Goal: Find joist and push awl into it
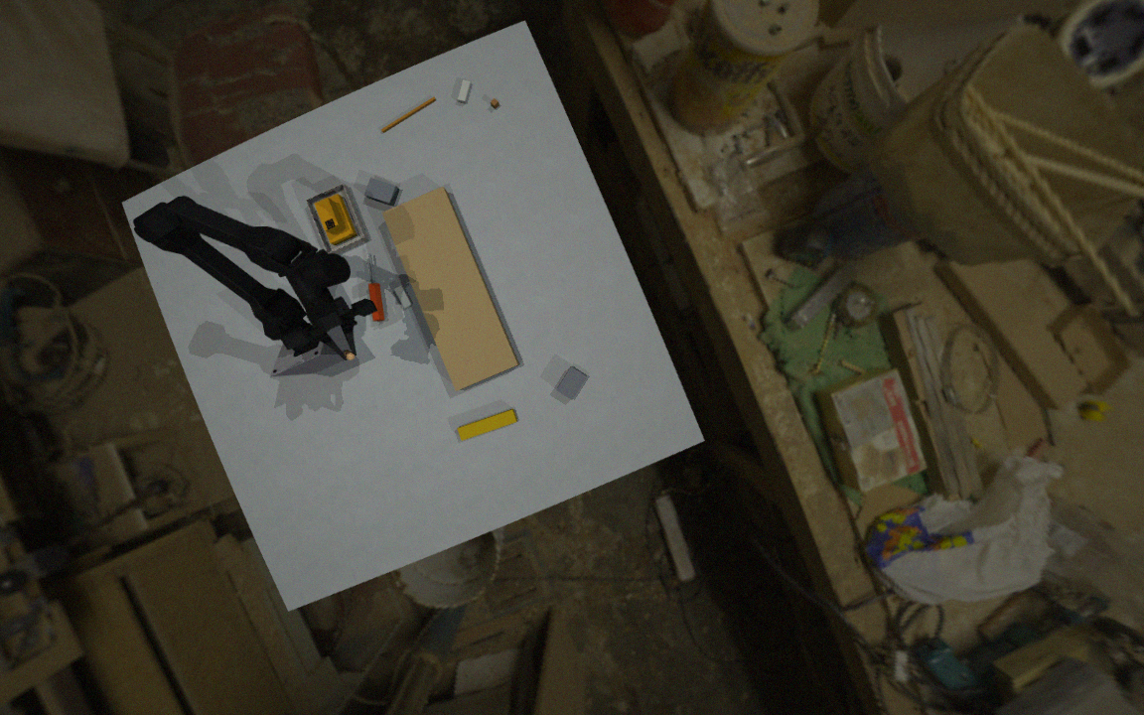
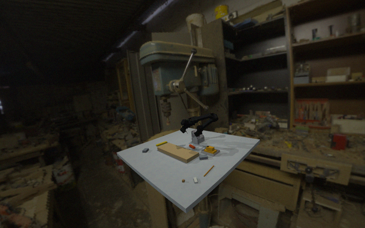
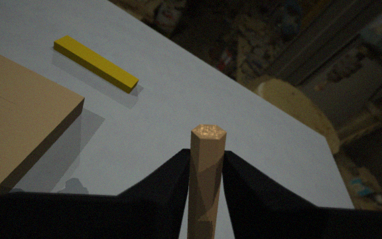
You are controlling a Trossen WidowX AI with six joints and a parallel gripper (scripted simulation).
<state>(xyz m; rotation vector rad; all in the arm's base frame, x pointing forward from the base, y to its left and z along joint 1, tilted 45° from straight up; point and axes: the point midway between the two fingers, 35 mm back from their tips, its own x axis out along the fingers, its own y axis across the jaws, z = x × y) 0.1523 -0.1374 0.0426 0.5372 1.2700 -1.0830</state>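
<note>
The awl lies 40 mm below my gripper tip, 30 mm behind it and 20 mm to the left of it. Also, from my gripper tip: tray: 410 mm to the left, 210 mm below, 10 mm behind; then yellow bar: 270 mm to the right, 220 mm below, 170 mm ahead; then stud finder: 400 mm to the left, 180 mm below, 10 mm behind.
</note>
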